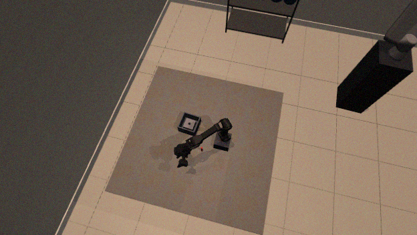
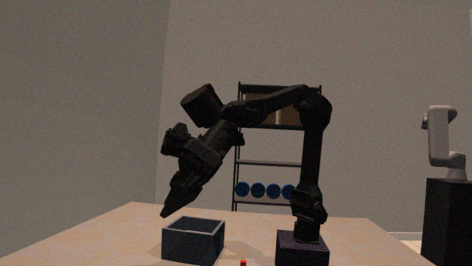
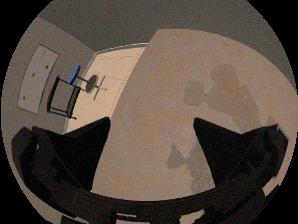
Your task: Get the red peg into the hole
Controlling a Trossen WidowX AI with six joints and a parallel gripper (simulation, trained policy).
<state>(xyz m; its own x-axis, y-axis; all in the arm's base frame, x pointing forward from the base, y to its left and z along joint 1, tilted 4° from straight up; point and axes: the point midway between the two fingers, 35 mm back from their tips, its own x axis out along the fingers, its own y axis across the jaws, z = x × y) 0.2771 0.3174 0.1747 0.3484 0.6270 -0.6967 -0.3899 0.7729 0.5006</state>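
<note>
The red peg lies 120 mm behind my gripper tip, 220 mm to the right of it and 210 mm below it. Also, from my gripper tip: box (60 mm ahead, 410 mm to the right, 220 mm below).
</note>
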